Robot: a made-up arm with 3 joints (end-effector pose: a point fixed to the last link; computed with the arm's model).
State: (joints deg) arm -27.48 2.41 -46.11
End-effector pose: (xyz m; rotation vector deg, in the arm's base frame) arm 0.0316 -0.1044 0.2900 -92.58 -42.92 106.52
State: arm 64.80 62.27 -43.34
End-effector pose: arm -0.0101 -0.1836 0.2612 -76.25 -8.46 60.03
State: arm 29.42 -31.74 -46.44
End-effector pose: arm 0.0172 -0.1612 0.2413 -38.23 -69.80 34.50
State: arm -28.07 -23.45 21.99
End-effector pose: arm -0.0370 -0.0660 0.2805 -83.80 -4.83 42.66
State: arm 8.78 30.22 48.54
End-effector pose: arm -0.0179 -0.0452 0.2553 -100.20 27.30 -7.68
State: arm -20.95 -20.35 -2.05
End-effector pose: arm -0.0183 -0.0962 0.2809 -79.27 -22.56 57.31
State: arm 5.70 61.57 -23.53
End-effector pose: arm -0.0031 -0.1102 0.2934 -130.95 7.24 71.88
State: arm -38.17 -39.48 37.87
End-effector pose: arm -0.0453 -0.0453 0.2855 -76.91 6.59 37.86
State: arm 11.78 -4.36 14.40
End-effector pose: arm -0.0269 -0.0969 0.2857 -69.46 -3.73 25.67
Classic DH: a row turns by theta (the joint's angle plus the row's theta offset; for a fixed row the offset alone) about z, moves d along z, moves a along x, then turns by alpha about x. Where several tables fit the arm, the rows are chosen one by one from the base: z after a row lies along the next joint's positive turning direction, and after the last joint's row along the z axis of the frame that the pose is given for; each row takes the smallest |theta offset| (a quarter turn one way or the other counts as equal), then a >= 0, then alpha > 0; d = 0 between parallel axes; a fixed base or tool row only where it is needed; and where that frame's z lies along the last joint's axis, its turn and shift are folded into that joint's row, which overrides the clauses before.
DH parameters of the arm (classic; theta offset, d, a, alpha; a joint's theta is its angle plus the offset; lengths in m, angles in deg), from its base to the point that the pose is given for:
base (fixed): 88.12 0.2218 -0.1057 120.25
joint 1: -9.3 -0.0746 -0.0069 142.93
joint 2: -8.08 -0.1162 0.0362 -83.57
joint 3: 57.51 -0.0075 -0.0754 97.57
tool (fixed): 16.94 0.0086 0 0

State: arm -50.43 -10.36 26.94
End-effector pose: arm -0.0500 -0.0513 0.2545 -116.63 -3.54 47.19
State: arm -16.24 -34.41 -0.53
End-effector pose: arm -0.0185 -0.1022 0.2812 -61.84 -25.22 51.42
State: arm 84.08 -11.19 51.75
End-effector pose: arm -0.0216 -0.1492 0.3090 13.15 33.24 -17.53
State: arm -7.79 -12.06 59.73
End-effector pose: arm -0.0268 -0.0269 0.2891 -73.60 26.16 1.17
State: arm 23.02 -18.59 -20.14
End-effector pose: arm -0.0094 -0.1447 0.2645 -50.32 -38.84 36.00
